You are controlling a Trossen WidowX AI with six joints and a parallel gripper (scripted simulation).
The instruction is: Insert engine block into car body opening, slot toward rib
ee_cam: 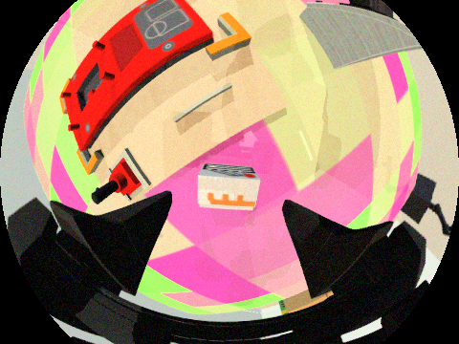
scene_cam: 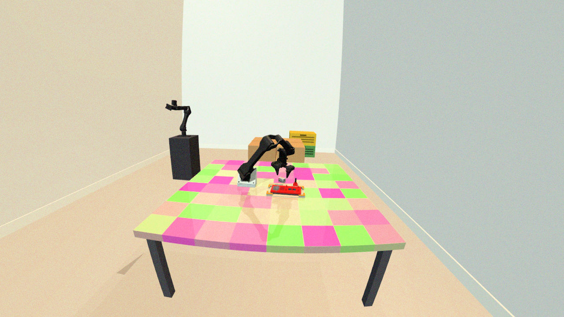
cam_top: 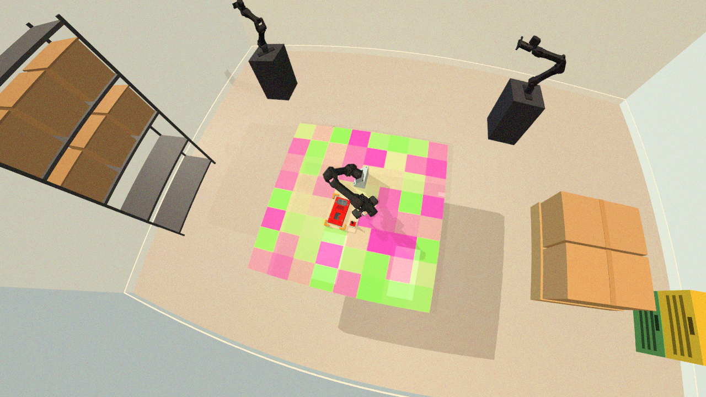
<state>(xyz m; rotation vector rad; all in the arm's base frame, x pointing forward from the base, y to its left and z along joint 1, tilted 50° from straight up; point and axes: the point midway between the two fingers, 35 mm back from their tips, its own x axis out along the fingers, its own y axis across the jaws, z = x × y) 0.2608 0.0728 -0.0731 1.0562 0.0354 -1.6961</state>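
My gripper tip is 3 cm above the engine block.
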